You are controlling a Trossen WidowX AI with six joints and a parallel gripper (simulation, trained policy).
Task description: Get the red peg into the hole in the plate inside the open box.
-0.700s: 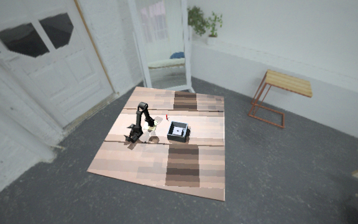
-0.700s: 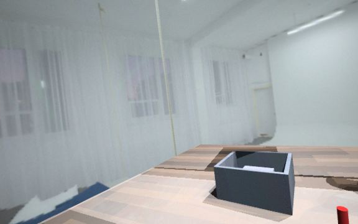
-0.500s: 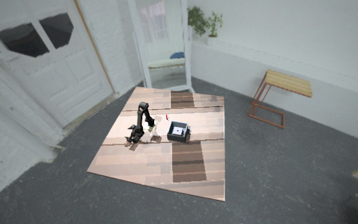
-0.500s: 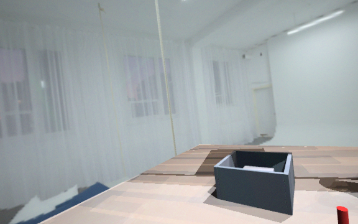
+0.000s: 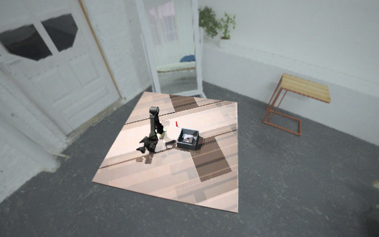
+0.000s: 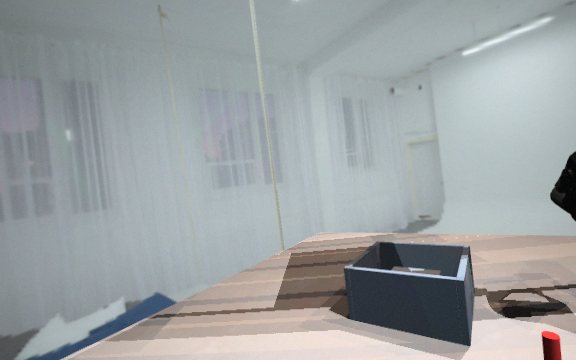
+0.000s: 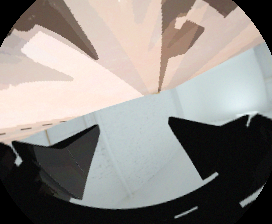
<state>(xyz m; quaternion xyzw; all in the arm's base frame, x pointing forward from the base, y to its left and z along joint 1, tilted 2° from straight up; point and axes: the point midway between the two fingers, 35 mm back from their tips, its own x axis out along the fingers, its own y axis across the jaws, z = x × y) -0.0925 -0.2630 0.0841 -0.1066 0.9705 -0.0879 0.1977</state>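
My gripper tip is now 390 mm to the right of the red peg, 280 mm short of it and 50 mm above it. From my gripper tip the other things lie so: pale plate: 460 mm ahead, 220 mm to the left, 40 mm below; then grey box: 460 mm ahead, 220 mm to the left, 60 mm below.
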